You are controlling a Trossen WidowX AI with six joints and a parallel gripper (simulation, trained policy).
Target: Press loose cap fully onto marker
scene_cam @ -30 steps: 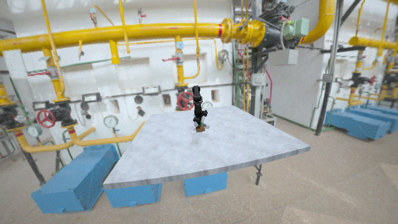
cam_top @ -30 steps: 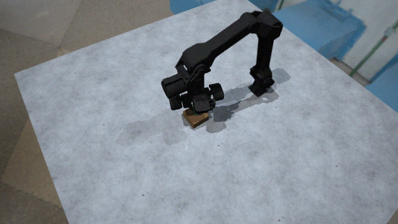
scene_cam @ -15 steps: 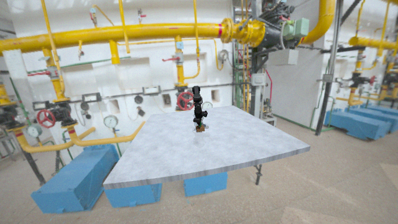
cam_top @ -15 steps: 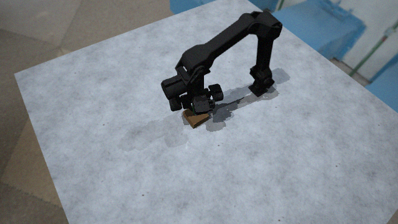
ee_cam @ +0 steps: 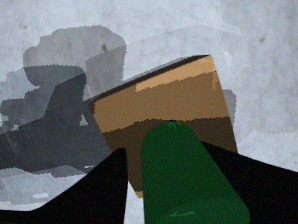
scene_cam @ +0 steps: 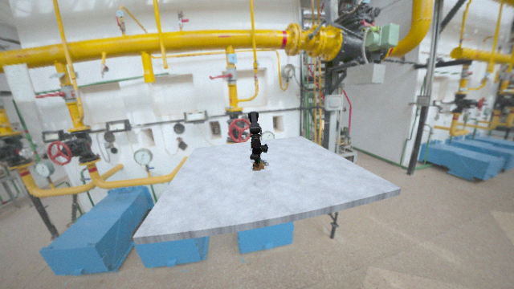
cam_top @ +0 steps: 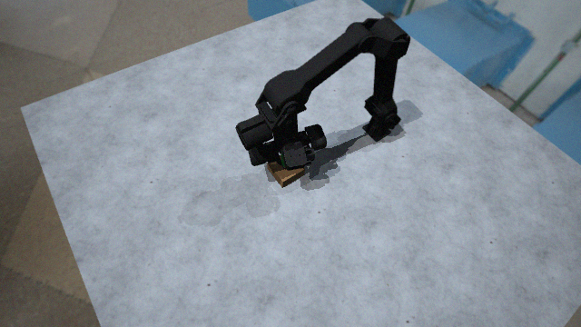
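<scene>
Now: the green cap 3 cm above my gripper tip and 1 cm ahead of it. The rest, counted from my gripper tip: holder block: 3 cm below, 1 cm ahead.
</scene>
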